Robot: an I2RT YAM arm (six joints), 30 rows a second.
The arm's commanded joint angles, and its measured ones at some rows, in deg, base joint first. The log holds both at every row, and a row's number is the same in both.
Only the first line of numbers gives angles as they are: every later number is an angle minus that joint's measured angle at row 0.
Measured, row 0:
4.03, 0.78, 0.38, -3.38, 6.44, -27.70
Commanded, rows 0 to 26:
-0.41, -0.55, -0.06, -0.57, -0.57, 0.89
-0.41, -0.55, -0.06, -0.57, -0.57, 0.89
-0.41, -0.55, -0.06, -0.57, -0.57, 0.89
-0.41, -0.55, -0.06, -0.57, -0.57, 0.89
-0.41, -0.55, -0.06, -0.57, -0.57, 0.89
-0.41, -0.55, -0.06, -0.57, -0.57, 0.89
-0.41, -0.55, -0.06, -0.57, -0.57, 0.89
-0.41, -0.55, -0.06, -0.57, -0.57, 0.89
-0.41, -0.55, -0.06, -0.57, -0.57, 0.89
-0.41, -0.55, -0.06, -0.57, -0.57, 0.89
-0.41, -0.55, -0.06, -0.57, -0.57, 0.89
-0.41, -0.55, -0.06, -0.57, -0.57, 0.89
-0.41, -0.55, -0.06, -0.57, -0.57, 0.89
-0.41, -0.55, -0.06, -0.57, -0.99, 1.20
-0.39, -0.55, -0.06, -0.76, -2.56, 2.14
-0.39, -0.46, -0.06, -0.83, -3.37, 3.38
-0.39, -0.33, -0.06, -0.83, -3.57, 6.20
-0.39, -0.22, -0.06, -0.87, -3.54, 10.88
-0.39, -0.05, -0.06, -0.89, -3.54, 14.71
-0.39, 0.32, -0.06, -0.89, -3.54, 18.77
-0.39, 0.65, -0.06, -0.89, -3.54, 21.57
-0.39, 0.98, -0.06, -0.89, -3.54, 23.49
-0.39, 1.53, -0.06, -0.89, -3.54, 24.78
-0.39, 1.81, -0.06, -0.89, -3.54, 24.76
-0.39, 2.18, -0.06, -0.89, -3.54, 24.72
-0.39, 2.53, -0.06, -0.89, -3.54, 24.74
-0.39, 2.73, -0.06, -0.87, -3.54, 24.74
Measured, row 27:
0.00, 1.81, 0.00, -0.26, -2.36, 20.43
